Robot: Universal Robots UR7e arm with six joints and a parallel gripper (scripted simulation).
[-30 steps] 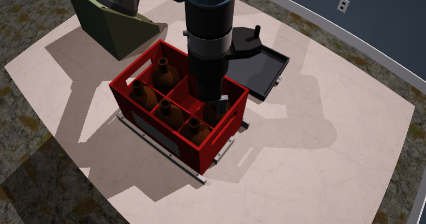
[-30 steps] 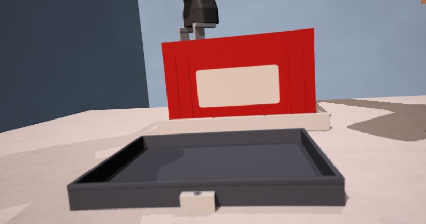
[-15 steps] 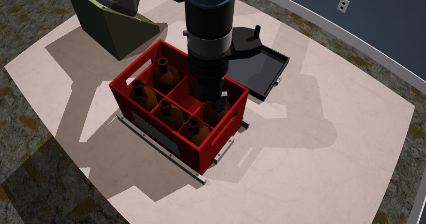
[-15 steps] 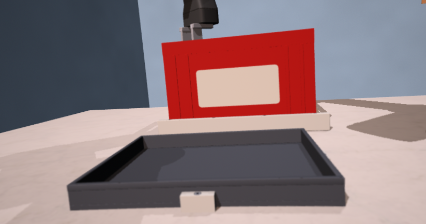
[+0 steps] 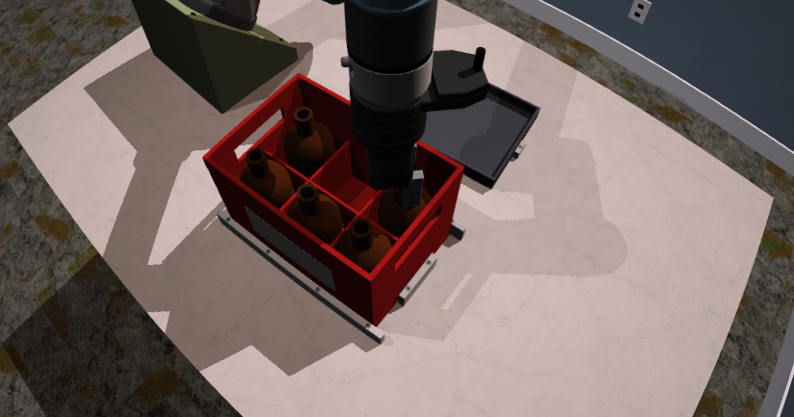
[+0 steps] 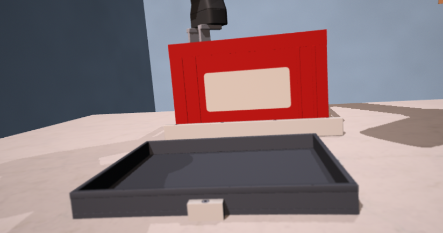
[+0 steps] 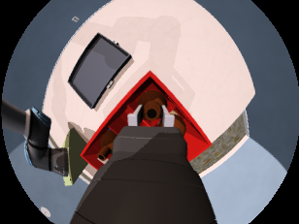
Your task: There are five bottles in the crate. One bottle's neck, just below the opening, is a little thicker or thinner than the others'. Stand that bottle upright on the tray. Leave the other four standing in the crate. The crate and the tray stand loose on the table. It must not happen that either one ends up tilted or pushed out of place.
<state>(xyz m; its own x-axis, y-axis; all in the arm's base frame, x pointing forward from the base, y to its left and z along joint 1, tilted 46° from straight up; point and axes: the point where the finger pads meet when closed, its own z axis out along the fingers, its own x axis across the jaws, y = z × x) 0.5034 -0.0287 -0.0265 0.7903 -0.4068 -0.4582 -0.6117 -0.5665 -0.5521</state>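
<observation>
My gripper is now 7 cm above the bottle. The rest, counted from my hand: dark grey tray 24 cm to the left, 15 cm below, 10 cm behind; red crate 8 cm below, 8 cm behind, 5 cm to the right.
</observation>
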